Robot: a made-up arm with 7 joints.
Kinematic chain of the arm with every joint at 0, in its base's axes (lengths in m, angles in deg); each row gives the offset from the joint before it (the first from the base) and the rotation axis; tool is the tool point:
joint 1: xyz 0 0 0.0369 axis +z
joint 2: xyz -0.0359 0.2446 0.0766 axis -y
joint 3: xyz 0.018 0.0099 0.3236 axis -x
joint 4: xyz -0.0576 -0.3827 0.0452 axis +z
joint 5: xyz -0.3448 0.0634 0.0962 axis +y
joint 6: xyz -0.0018 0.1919 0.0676 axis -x
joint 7: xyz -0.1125 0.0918 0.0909 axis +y
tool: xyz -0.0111 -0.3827 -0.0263
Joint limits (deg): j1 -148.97..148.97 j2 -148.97..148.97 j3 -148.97..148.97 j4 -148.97..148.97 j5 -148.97..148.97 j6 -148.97..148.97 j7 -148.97..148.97
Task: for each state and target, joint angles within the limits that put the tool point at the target. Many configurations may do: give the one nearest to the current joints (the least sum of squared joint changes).
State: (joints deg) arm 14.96 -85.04 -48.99 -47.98 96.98 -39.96 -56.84
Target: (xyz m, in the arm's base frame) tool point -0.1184 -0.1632 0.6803
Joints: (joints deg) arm 17.92 -46.81 -45.07 -8.45 91.77 -53.99 -55.21
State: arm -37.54 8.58 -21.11 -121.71 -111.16 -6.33 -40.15
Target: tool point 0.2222 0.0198 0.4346
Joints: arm -45.67 3.91 -20.01 -134.69 -111.41 -9.86 -40.38
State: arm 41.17 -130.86 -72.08 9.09 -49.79 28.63 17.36
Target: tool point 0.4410 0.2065 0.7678
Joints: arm 44.95 -107.80 -44.42 11.30 -52.12 63.40 22.68
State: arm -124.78 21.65 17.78 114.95 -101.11 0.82 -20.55
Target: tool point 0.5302 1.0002 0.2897
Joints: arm -138.81 74.50 45.08 84.91 -88.16 22.91 -21.30
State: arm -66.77 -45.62 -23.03 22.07 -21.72 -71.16 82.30
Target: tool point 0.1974 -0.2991 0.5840
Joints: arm -36.99 -91.92 10.08 2.68 -16.11 -61.16 82.72
